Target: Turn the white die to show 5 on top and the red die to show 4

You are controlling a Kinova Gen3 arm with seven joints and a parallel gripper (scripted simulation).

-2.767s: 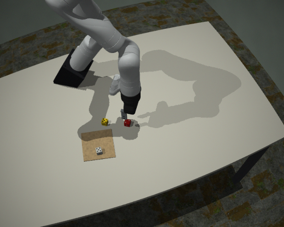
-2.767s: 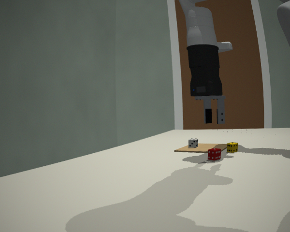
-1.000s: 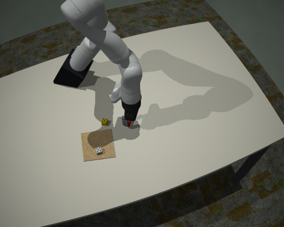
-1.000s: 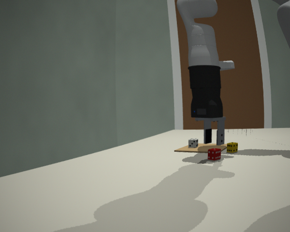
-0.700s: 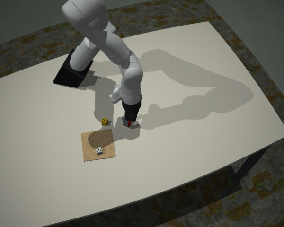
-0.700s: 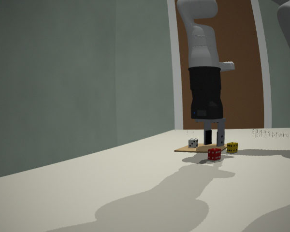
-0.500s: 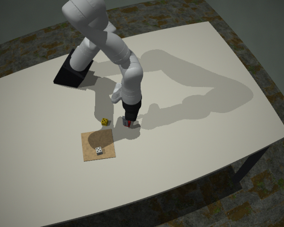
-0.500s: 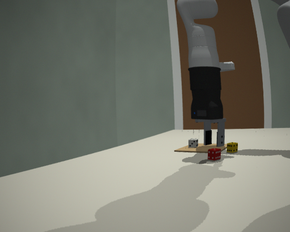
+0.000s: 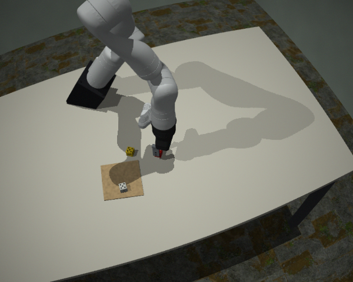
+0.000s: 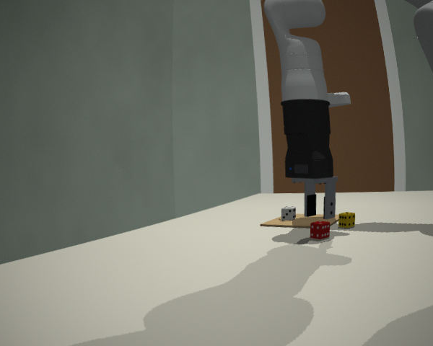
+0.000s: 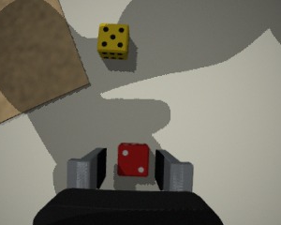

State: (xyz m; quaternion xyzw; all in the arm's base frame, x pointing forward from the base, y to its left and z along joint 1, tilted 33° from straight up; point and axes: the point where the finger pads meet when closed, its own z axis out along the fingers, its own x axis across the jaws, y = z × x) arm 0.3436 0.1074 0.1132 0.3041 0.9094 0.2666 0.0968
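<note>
Right now my hand is 4 cm above the red die. Also, from my hand: white die 16 cm to the right, 10 cm ahead, 3 cm below; then brown mat 15 cm to the right, 6 cm ahead, 5 cm below; then yellow die 9 cm to the right, 4 cm below, 4 cm behind.
</note>
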